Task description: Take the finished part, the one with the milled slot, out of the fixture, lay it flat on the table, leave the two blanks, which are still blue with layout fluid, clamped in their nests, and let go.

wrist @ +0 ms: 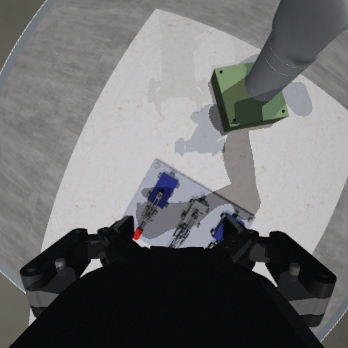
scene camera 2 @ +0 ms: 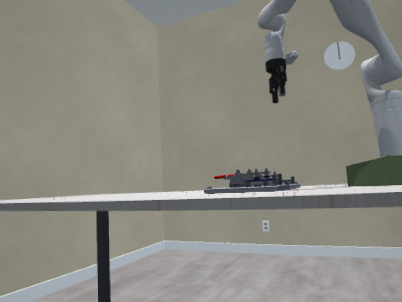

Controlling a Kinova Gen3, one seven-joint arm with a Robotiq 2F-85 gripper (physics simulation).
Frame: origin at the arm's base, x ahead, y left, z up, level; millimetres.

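Seen in the pictures: gripper, fingertip midpoint: [wrist: 177,226] [scene camera 2: 278,99]; arm's base at its link origin: [wrist: 260,85] [scene camera 2: 398,158].
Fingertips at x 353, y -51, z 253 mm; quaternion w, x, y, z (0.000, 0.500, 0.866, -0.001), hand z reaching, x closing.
Note:
Pixels of each thing's top centre, then the offset from my fingertips to it. Level surfaces: height alone.
- fixture plate at its top centre: [wrist: 186,223] [scene camera 2: 256,186] dx +84, dy +74, dz -314 mm
- table at its surface level: dz -329 mm
- grey part at its top centre: [wrist: 194,213] dx +41, dy +74, dz -288 mm
The fixture plate [scene camera 2: 215,190] [wrist: 184,189] lies on the table [scene camera 2: 125,198] [wrist: 115,150] with three nests and toggle clamps. In the wrist view, one blue blank [wrist: 168,184] sits in the left nest and another blue blank [wrist: 219,231] in the right nest, partly hidden by a finger. The grey part [wrist: 199,206] sits in the middle nest under its clamp; its slot is too small to make out. My gripper [scene camera 2: 278,98] [wrist: 177,226] is open and empty, pointing down high above the fixture. Its body hides the fixture's near edge in the wrist view.
A red clamp handle [scene camera 2: 219,177] [wrist: 138,233] sticks out from the fixture on the left nest's side in the wrist view. The green base block [scene camera 2: 375,171] [wrist: 225,95] carries the arm and stands beyond the fixture. Arm shadows fall across the table and plate.

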